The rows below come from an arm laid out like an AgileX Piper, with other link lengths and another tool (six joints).
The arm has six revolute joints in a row. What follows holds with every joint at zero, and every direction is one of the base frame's.
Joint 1 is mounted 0.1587 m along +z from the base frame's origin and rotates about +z.
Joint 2 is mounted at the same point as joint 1 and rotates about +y.
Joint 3 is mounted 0.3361 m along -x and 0.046 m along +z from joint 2 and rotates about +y.
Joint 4 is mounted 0.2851 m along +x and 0.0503 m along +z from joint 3 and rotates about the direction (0.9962, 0, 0.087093).
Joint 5 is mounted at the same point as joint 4 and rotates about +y.
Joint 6 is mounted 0.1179 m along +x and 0.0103 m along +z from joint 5 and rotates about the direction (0.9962, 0, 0.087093).
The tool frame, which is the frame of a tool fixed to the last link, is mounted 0.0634 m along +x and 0.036 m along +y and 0.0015 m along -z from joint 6; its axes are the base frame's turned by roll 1.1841, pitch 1.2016 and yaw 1.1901 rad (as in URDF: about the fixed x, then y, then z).
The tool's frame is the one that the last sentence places.
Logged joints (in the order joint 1, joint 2, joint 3, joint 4, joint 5, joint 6), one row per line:
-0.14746 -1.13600 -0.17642 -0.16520 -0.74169 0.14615
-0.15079 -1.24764 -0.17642 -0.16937 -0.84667 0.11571
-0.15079 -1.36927 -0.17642 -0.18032 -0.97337 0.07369
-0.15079 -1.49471 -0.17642 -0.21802 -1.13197 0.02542
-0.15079 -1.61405 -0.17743 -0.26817 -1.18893 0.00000
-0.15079 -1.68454 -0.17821 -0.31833 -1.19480 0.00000
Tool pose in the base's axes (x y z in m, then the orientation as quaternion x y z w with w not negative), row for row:
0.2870 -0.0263 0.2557 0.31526 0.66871 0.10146 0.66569
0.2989 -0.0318 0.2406 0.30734 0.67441 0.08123 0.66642
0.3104 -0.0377 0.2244 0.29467 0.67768 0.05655 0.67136
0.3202 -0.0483 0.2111 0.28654 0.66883 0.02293 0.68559
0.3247 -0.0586 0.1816 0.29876 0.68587 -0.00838 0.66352
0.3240 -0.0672 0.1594 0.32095 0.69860 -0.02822 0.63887
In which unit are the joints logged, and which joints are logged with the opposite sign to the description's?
The joints are logged in radians. Opposite sign: joint 2, joint 4.
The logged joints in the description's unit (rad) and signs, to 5 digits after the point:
-0.14746 1.13600 -0.17642 0.16520 -0.74169 0.14615
-0.15079 1.24764 -0.17642 0.16937 -0.84667 0.11571
-0.15079 1.36927 -0.17642 0.18032 -0.97337 0.07369
-0.15079 1.49471 -0.17642 0.21802 -1.13197 0.02542
-0.15079 1.61405 -0.17743 0.26817 -1.18893 0.00000
-0.15079 1.68454 -0.17821 0.31833 -1.19480 0.00000

